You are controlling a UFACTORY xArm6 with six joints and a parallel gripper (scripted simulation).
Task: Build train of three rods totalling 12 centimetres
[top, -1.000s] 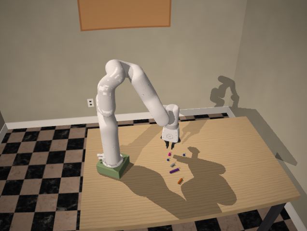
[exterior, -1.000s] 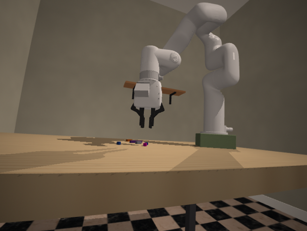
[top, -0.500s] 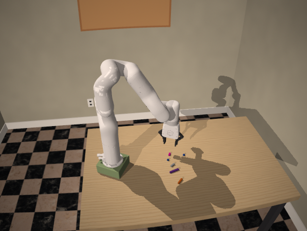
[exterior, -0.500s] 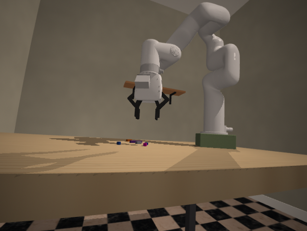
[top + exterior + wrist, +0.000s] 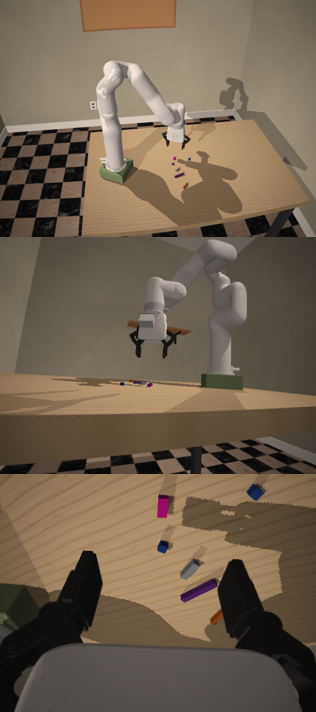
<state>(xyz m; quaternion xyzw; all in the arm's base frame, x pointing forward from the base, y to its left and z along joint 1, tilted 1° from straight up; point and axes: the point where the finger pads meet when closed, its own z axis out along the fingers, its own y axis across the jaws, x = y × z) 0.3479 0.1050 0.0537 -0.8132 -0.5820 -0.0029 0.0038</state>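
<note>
My gripper is now 5 cm short of the orange rod, 22 cm to the left of it and 11 cm above it. Round my hand: grey rod 1 cm ahead, 9 cm to the right, 11 cm below; then magenta rod 11 cm below; then purple rod 2 cm ahead, 14 cm to the right, 11 cm below.
</note>
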